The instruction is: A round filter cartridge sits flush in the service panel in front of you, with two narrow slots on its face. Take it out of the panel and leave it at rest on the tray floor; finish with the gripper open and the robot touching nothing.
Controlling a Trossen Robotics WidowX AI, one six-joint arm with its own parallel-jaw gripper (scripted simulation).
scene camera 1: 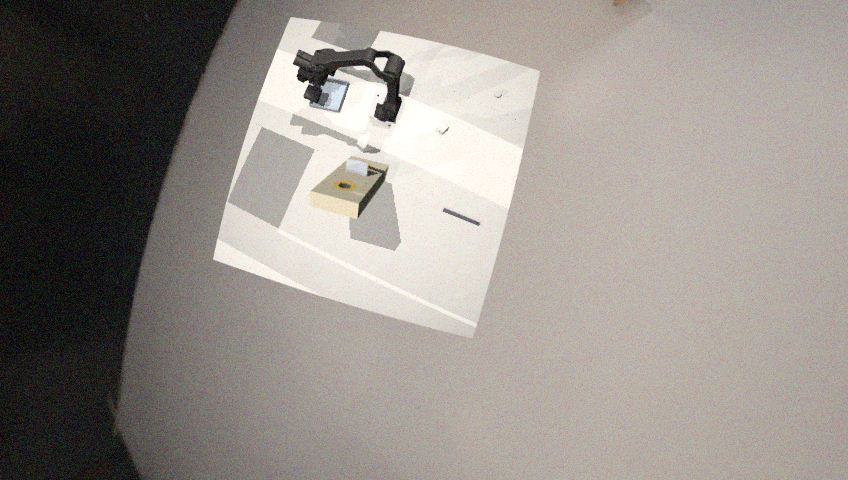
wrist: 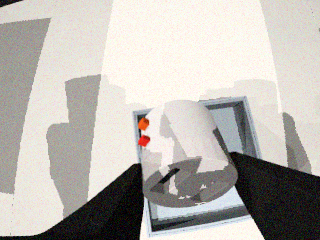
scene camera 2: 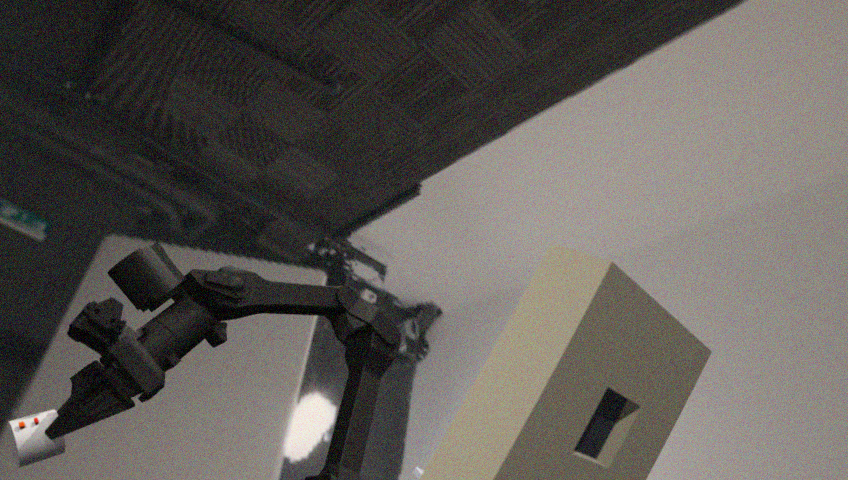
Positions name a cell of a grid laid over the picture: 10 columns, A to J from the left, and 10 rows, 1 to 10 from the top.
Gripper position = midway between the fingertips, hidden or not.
Note:
In view: the gripper (scene camera 2: A10), a round filter cartridge (wrist: F7), a beige service panel (scene camera 1: E5) and a blue-grey tray (wrist: H9).
The gripper shows as well in the wrist view (wrist: F7).

